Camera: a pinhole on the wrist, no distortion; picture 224 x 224 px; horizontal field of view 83.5 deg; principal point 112.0 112.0 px. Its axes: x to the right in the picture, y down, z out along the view. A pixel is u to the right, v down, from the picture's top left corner.
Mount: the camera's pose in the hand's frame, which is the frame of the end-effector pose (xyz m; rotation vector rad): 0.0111 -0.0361 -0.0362 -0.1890 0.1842 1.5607
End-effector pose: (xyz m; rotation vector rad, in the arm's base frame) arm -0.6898 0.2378 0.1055 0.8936 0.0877 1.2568
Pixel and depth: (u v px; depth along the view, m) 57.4 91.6 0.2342
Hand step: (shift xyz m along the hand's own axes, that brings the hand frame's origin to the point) 0.0483 -0.0800 0.2155
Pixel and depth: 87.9 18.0 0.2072
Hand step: 0.1656 -0.0262 0.1750
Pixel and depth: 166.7 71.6 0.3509
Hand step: 0.1235 0.1950 0.2692
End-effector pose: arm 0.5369 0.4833 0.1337 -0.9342 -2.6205 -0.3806
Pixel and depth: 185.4 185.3 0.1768
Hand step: -0.0924 0.1062 0.1109
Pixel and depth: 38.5 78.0 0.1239
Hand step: 0.0442 -0.0775 0.1014
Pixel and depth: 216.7 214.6 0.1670
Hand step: -0.1256 0.1389 0.0928
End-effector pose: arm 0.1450 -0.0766 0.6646 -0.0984 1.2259 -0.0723
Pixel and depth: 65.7 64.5 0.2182
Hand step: 0.0929 -0.0631 0.1951
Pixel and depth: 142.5 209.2 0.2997
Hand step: -0.2217 0.1057 0.2372
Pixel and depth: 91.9 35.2 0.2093
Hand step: 0.1385 -0.0196 0.1755
